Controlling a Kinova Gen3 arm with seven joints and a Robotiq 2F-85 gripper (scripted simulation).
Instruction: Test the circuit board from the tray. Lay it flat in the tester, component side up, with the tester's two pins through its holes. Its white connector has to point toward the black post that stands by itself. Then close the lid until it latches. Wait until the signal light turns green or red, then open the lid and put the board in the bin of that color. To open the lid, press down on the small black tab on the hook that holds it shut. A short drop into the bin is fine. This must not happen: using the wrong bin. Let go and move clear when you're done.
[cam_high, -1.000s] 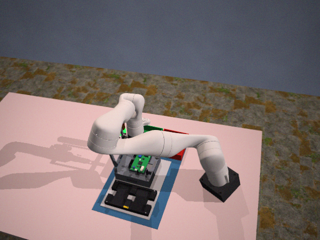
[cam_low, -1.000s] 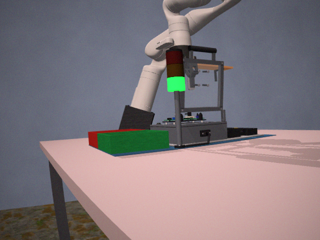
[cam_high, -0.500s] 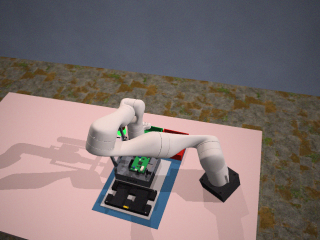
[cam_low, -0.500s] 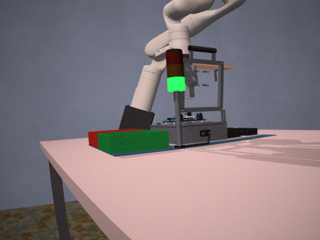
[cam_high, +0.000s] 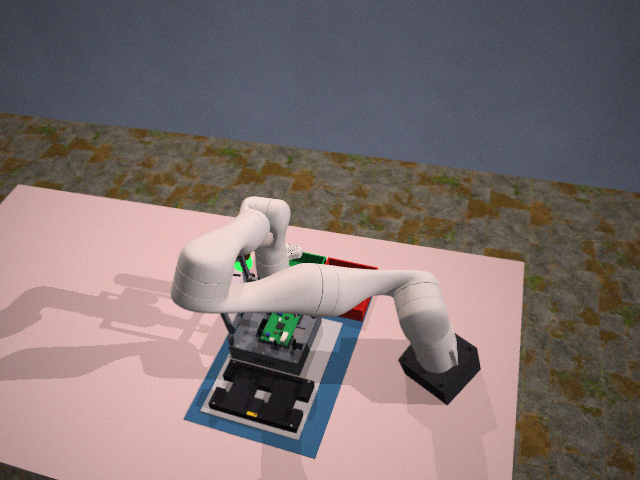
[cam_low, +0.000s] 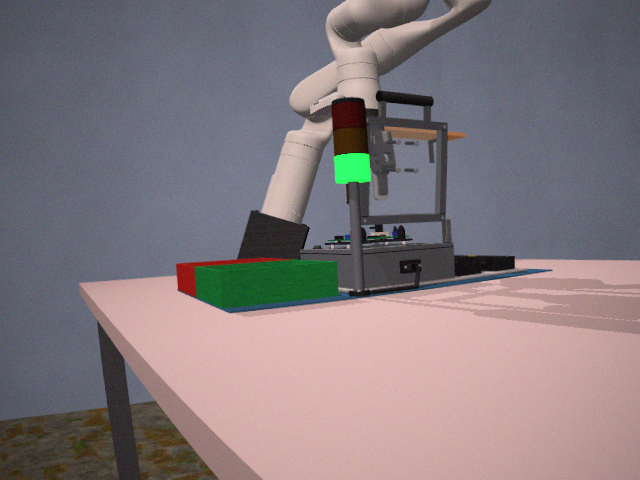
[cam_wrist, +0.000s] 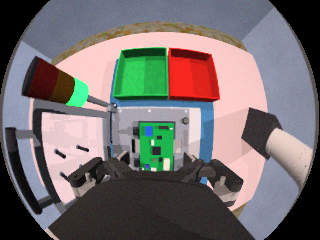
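My gripper is now 6 cm above the green circuit board. From my hand the other things lie so: tester lid (11 cm ahead, 5 cm above, 2 cm to the right); then green bin (21 cm to the right, 12 cm below); then red bin (17 cm to the right, 14 cm behind, 12 cm below).
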